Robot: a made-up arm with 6 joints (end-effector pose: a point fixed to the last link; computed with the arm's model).
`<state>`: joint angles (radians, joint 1 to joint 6).
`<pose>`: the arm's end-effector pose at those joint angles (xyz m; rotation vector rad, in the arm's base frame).
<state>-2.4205 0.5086 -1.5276 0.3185 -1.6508 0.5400</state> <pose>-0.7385 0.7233 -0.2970 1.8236 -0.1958 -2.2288</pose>
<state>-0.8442 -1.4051 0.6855 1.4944 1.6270 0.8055</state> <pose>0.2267 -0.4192 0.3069 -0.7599 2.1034 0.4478</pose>
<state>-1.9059 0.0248 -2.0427 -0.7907 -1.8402 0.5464</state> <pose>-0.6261 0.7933 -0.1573 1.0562 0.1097 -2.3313</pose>
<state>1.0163 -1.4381 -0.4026 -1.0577 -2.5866 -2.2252</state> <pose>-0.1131 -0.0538 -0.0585 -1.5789 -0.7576 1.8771</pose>
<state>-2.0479 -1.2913 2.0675 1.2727 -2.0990 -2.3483</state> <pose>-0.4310 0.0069 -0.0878 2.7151 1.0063 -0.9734</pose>
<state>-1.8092 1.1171 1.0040 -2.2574 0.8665 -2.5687</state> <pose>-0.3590 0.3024 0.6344 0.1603 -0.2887 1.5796</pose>
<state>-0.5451 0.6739 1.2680 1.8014 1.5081 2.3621</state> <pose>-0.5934 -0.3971 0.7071 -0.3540 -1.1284 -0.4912</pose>
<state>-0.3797 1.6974 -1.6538 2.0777 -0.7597 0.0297</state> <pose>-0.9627 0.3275 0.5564 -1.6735 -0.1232 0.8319</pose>
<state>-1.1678 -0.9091 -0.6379 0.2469 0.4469 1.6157</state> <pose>0.1663 0.7495 0.5943 -2.4970 -0.0588 -1.2739</pose>
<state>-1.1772 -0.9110 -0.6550 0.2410 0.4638 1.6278</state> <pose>0.1732 0.7604 0.5662 -2.5387 -0.0843 -1.2761</pose>
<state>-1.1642 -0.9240 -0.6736 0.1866 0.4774 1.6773</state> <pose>0.1666 0.7665 0.5344 -2.5734 -0.1843 -1.3247</pose>
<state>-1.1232 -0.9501 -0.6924 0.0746 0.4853 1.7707</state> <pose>0.1453 0.7626 0.4979 -2.5883 -0.3744 -1.4267</pose>
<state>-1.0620 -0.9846 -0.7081 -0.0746 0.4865 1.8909</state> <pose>0.1176 0.7447 0.4573 -2.5715 -0.6202 -1.5620</pose>
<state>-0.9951 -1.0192 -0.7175 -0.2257 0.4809 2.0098</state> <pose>0.0938 0.7157 0.4189 2.4913 0.8504 1.6768</pose>
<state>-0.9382 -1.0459 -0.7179 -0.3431 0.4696 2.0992</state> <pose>0.0783 0.6861 0.3939 2.3334 0.9812 1.7116</pose>
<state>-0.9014 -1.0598 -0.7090 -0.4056 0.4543 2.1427</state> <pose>0.0691 0.6661 0.3903 2.2518 1.0354 1.7456</pose>
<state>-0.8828 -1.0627 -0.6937 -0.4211 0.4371 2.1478</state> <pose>0.0622 0.6566 0.4050 2.2378 1.0357 1.7840</pose>
